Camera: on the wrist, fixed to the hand. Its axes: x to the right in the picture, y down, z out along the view.
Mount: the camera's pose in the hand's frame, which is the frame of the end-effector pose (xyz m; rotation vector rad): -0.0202 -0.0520 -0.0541 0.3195 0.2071 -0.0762
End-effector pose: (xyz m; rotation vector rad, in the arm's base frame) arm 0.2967 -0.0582 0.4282 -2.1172 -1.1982 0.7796
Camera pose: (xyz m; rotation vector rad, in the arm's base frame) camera 0.2990 -0.0643 0.5056 -1.8294 -0.9678 0.6510
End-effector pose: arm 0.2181 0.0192 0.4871 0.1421 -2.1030 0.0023
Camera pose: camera 0.2800 -0.0272 0.4945 0.3968 -1.8768 0.2963
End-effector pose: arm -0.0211 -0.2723 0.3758 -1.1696 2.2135 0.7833
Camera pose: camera 0.0240 -0.3225 0.4143 -1.2075 2.3349 0.2718
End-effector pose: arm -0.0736 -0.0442 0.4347 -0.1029 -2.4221 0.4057
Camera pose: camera -0.0221 -0.0829 0.4781 0.0837 -2.1226 0.7045
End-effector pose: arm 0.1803 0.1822 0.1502 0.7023 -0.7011 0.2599
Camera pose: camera 0.2154 0.1799 0.0809 0.9888 -0.4374 0.3737
